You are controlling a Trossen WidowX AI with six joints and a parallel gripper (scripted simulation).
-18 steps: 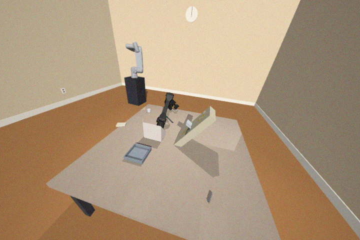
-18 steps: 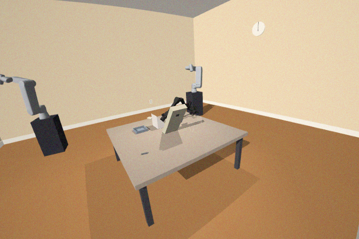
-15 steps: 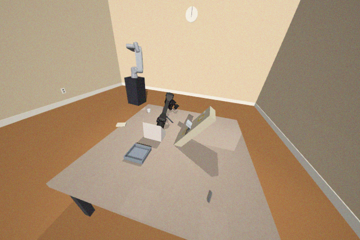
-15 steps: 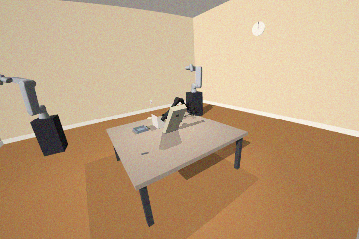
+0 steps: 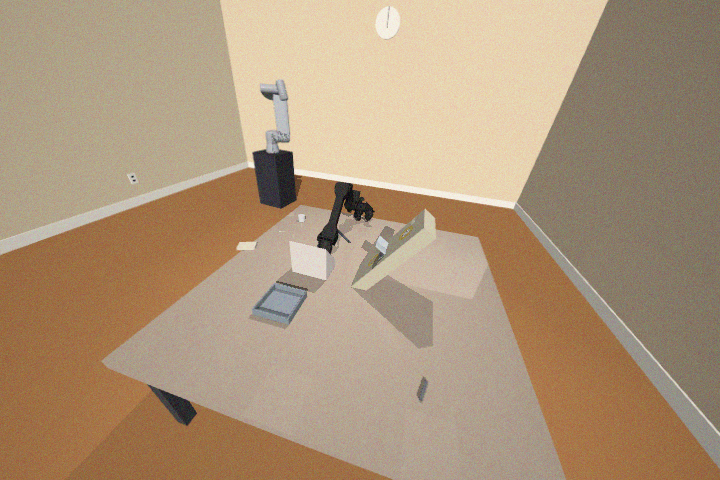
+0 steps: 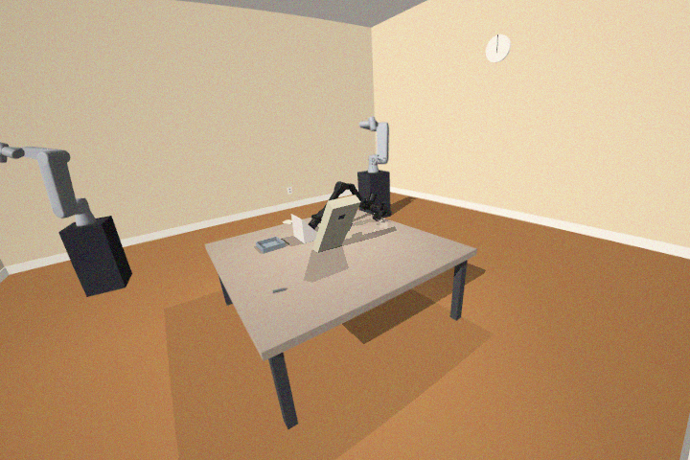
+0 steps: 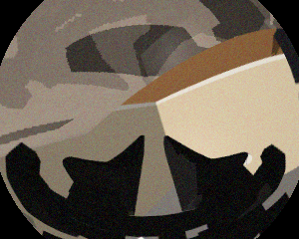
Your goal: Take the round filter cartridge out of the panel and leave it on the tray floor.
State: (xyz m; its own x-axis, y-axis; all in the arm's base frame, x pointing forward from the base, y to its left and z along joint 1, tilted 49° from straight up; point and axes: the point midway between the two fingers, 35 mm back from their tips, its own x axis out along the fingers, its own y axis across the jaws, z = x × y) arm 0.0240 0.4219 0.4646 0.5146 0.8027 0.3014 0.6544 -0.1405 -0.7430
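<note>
The filter cartridge lies 340 mm ahead of my gripper tip, 610 mm to the right of it and 210 mm above it. Round my gripper tip: small cream card: 490 mm behind, 690 mm to the right, 60 mm below; blue-grey tray: 70 mm behind, 940 mm to the right, 50 mm below; small white cylinder: 410 mm behind, 280 mm to the right, 40 mm below.
</note>
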